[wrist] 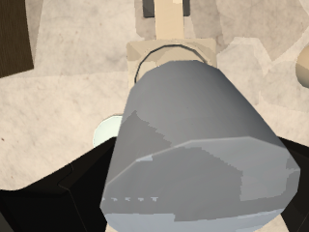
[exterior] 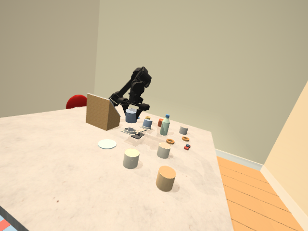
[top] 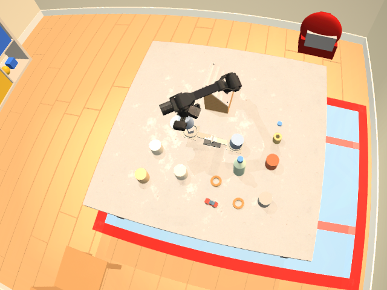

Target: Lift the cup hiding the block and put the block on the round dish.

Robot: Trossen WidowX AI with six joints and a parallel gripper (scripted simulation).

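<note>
My gripper tip is now 70 mm past the round dish, 100 mm to the left of it and 170 mm above it. From my gripper tip the other things lie so: green bottle 120 mm ahead, 330 mm to the left, 60 mm below; balance beam 140 mm to the left, 130 mm below; balance 140 mm to the left, 140 mm below.
</note>
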